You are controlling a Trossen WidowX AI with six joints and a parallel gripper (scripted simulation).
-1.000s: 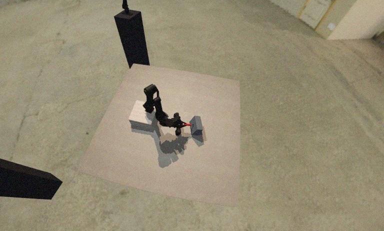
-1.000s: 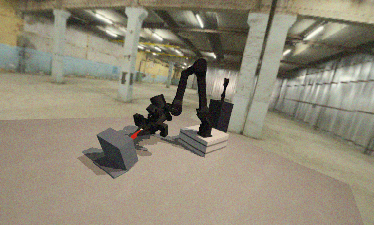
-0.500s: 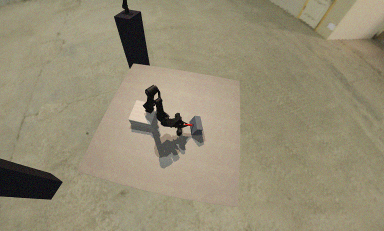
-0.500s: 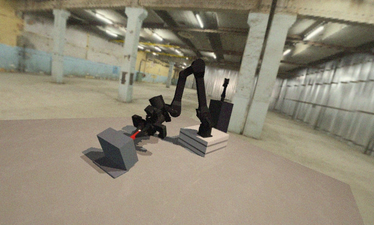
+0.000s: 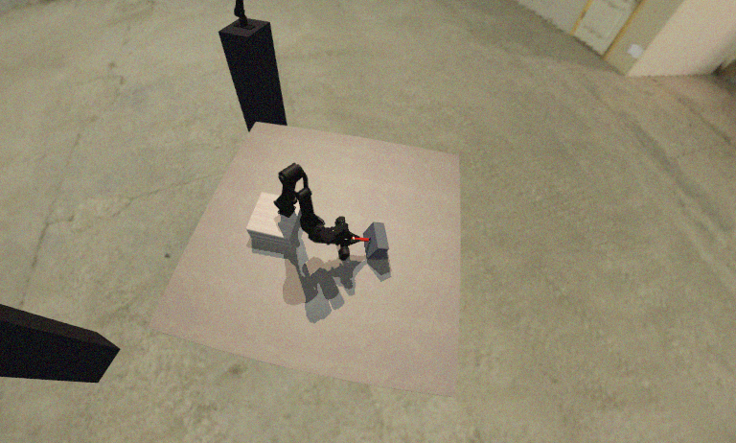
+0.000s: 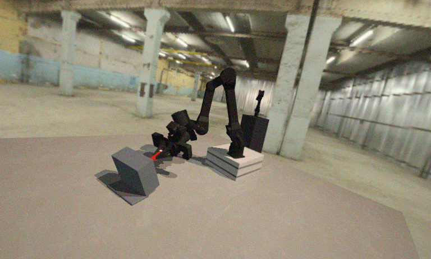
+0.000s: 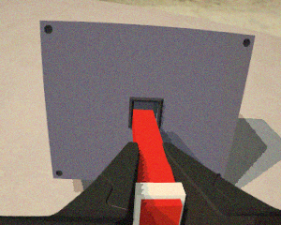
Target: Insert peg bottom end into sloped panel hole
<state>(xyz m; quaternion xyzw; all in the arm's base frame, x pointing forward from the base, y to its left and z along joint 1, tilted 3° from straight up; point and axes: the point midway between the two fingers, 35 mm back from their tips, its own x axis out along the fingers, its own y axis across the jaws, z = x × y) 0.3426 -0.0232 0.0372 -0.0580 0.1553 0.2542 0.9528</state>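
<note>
Now: the grey sloped panel 60 mm ahead of my gripper tip, 30 mm to the left of it and 30 mm below it. From my gripper tip the other things lie so: red square peg 10 mm to the right, 10 mm behind, 10 mm above.
</note>
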